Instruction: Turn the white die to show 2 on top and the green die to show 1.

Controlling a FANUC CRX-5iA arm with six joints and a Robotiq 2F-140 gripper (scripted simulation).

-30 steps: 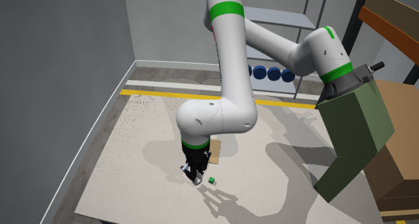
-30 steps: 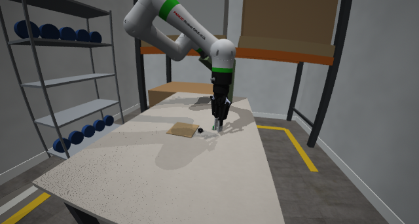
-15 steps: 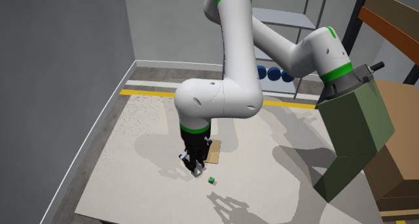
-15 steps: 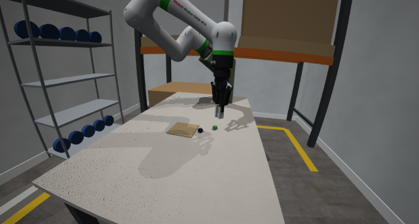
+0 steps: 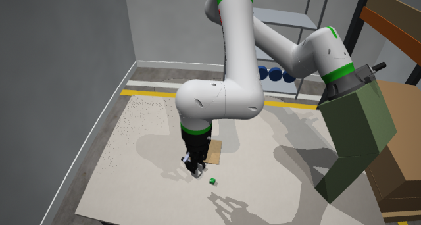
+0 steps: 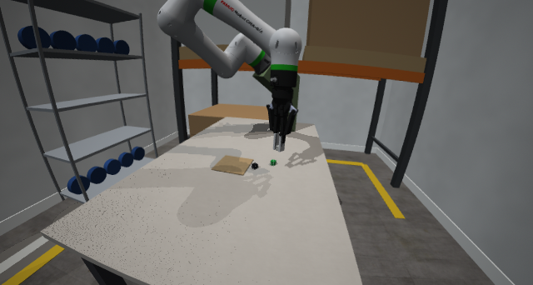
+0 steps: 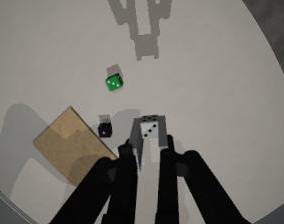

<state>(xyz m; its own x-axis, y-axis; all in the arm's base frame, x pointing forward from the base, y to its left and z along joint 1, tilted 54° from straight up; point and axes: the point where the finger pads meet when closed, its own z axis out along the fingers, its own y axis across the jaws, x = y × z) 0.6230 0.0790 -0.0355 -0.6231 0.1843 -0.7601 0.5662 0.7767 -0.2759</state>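
The white die is 30 mm below my hand. The rest, counted from my hand: mat (50 mm behind, 190 mm to the right, 130 mm below); then black die (30 mm behind, 90 mm to the right, 120 mm below); then green die (60 mm behind, 10 mm to the right, 120 mm below).
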